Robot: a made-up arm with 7 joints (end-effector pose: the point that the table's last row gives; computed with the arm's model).
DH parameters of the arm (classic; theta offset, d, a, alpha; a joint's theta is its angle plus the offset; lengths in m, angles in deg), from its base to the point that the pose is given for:
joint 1: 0 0.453 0 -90
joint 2: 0 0 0 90
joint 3: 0 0.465 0.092 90
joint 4: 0 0 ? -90
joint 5: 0 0.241 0 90
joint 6: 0 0 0.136 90
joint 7: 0 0 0 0
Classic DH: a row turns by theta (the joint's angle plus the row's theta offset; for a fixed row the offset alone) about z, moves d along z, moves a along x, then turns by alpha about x.
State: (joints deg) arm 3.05 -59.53 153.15 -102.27 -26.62 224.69 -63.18
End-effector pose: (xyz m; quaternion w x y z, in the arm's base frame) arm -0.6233 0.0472 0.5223 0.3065 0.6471 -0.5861 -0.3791
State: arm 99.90 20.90 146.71 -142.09 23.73 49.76 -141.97
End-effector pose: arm -0.0929 -0.1942 0.7078 0.3036 -0.7101 -0.2638 -0.5779
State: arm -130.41 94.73 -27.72 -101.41 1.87 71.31 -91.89
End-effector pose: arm -0.3975 -0.1415 0.0169 0.8422 -0.3568 0.3507 -0.2008
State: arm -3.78 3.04 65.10 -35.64 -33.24 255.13 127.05
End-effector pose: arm 0.0581 0.0859 1.0524 0.9206 0.1432 -0.3490 -0.1007
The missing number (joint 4, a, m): -0.052
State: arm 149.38 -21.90 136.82 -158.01 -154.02 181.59 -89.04
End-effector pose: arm 0.1519 -0.1315 0.6093 0.0991 -0.0694 -0.9894 0.0809
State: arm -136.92 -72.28 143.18 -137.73 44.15 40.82 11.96
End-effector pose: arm 0.2887 0.1042 0.2478 0.0475 0.2805 -0.4332 -0.8552
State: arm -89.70 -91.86 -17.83 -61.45 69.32 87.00 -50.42
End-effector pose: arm -0.1196 0.7000 0.8127 0.6098 0.4863 0.2384 0.5787
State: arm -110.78 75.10 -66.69 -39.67 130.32 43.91 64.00
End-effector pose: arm -0.4462 -0.6968 0.5085 0.6146 0.0018 0.7843 -0.0844
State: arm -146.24 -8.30 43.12 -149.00 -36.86 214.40 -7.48
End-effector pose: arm 0.0471 -0.2727 0.8709 0.4687 0.7695 -0.3414 0.2676
